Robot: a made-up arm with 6 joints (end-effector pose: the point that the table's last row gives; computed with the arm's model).
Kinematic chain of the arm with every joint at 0, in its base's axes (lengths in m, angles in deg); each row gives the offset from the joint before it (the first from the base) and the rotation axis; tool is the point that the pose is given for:
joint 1: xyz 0 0 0.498 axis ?
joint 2: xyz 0 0 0 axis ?
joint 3: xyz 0 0 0.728 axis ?
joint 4: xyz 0 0 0 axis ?
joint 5: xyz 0.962 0 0 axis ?
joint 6: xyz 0 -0.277 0 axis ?
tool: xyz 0 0 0
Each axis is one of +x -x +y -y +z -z.
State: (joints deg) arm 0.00 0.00 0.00 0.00 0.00 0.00
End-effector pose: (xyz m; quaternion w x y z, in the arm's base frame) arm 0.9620 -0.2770 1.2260 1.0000 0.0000 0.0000 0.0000
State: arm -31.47 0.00 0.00 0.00 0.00 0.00
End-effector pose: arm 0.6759 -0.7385 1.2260 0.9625 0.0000 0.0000 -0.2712
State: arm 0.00 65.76 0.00 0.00 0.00 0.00
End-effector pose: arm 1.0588 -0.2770 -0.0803 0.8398 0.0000 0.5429 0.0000
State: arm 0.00 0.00 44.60 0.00 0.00 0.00
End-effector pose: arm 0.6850 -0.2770 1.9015 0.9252 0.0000 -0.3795 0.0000
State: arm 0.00 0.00 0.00 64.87 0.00 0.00
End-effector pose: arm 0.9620 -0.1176 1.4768 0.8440 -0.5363 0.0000 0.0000
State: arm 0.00 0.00 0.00 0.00 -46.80 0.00
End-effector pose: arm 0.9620 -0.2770 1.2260 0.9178 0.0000 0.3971 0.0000
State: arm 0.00 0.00 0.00 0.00 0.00 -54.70
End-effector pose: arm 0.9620 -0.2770 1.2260 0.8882 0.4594 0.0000 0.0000
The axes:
joint 1: +z
joint 2: +y
joint 3: -y
joint 4: -x
joint 5: -y
joint 6: -x

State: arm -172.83 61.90 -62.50 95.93 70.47 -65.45
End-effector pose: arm -0.3199 -0.0691 -0.1085 0.4827 0.6775 -0.3618 -0.4207
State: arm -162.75 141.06 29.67 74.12 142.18 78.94
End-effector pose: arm -0.3613 -0.0328 -1.0611 0.3587 -0.4966 0.1376 -0.7783
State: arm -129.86 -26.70 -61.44 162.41 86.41 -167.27
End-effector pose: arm -0.1249 -0.5616 0.6690 0.3573 0.8033 0.2842 -0.3824
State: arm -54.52 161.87 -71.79 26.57 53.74 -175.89
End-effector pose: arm -0.4591 0.2172 0.5076 0.6078 -0.0848 -0.1485 0.7755
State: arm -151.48 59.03 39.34 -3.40 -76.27 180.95
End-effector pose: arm -1.4715 -0.4849 0.5330 0.7246 -0.1845 0.6437 0.1629
